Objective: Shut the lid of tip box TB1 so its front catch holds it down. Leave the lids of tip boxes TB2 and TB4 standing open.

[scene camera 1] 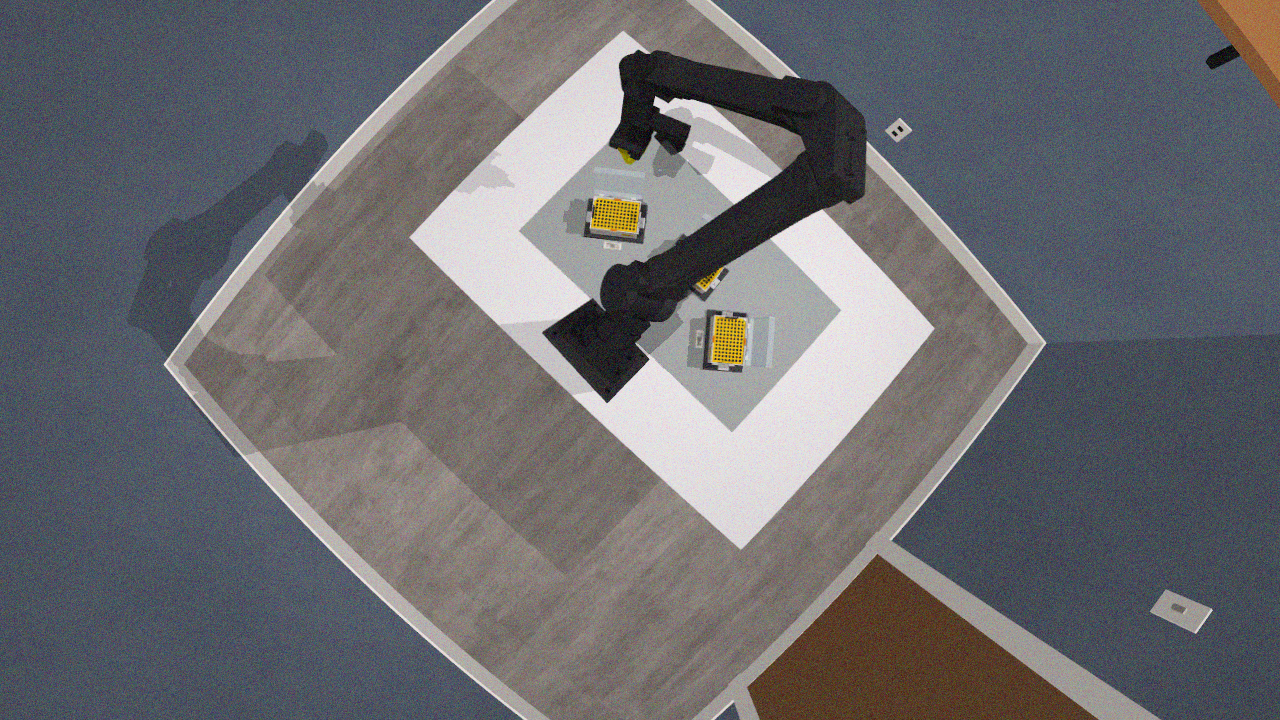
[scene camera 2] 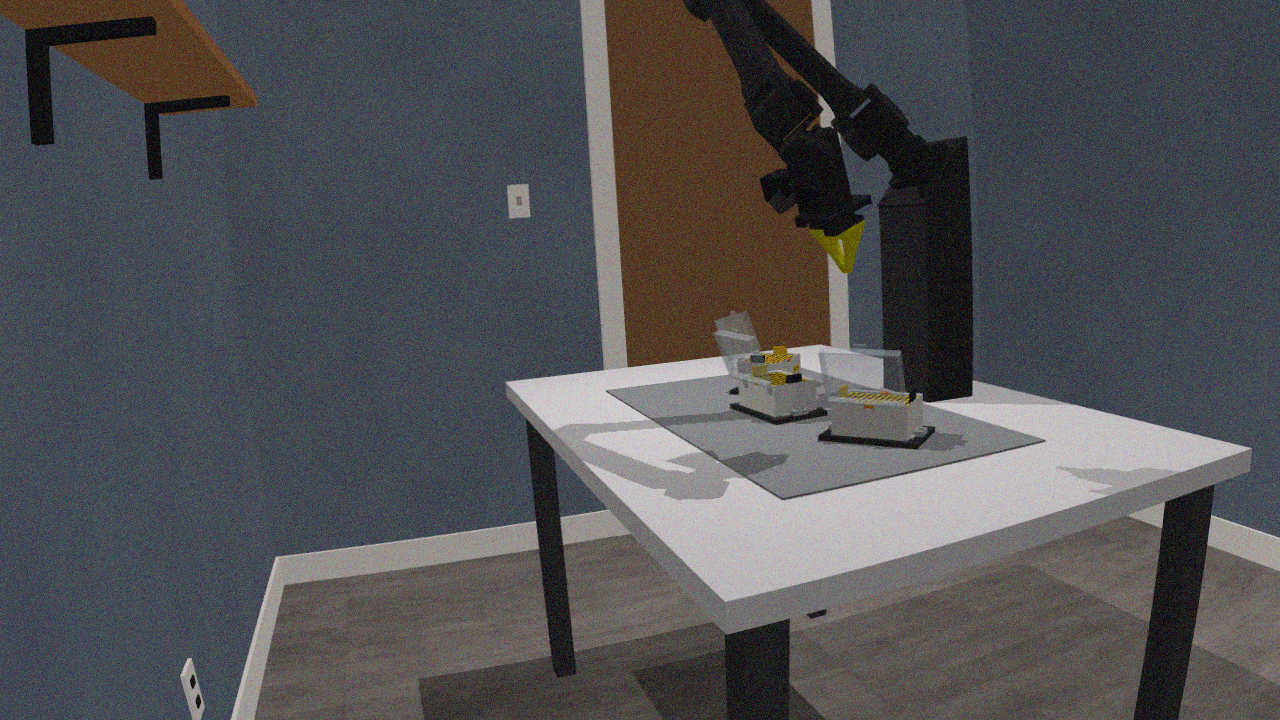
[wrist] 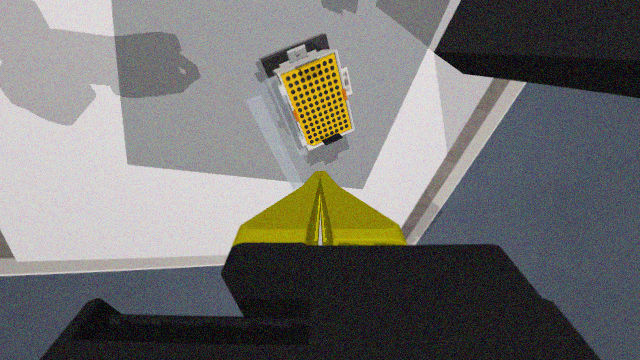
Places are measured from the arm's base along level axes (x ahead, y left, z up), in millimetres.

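Pixels of known places: gripper, fingertip midpoint: (scene camera 1: 628, 163) (scene camera 2: 846, 272) (wrist: 320, 179); arm's base, origin of the base link: (scene camera 1: 598, 348) (scene camera 2: 921, 168).
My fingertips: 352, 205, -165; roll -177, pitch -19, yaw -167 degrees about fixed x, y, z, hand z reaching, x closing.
Observation:
For each thing: its top centre in the pictures, then the offset to it from my fingertips, as dx, dy, dz. Level surfaces: height alone.
- Tip box TB1, middle of its top: (scene camera 2: 782, 373) (scene camera 1: 694, 266) -47, -251, -188
- TB2, middle of its top: (scene camera 2: 769, 350) (scene camera 1: 730, 340) -139, -433, -179
- TB4, middle of its top: (wrist: 324, 107) (scene camera 2: 877, 388) (scene camera 1: 615, 213) -65, -14, -179
- grey mat, its level: dz -253
- white table, its level: dz -256
Tip box TB1 (scene camera 1: 709, 279) (scene camera 2: 776, 396) stands in the middle, partly hidden by the arm in scene camera 1. Upright clear panels (scene camera 2: 735, 340) overlap behind its left side in scene camera 2; I cannot tell exactly which lid is whose. TB2 (scene camera 1: 727, 340) (scene camera 2: 782, 360) stands behind it, with its clear lid (scene camera 1: 763, 341) open. TB4 (scene camera 1: 615, 215) (scene camera 2: 872, 418) (wrist: 318, 100) stands nearest scene camera 2, with its clear lid (scene camera 1: 619, 181) (scene camera 2: 863, 368) (wrist: 274, 135) open. My gripper (scene camera 1: 628, 157) (scene camera 2: 846, 269) (wrist: 320, 179) is shut and empty, high above the boxes, towards TB4's lid side.
The boxes stand on a grey mat (scene camera 1: 787, 304) (scene camera 2: 805, 474) (wrist: 215, 135) on the white table (scene camera 1: 742, 492) (scene camera 2: 644, 501) (wrist: 125, 215). The black arm base (scene camera 1: 595, 349) (scene camera 2: 926, 286) stands at the table's edge. The arm crosses above TB1 in scene camera 1.

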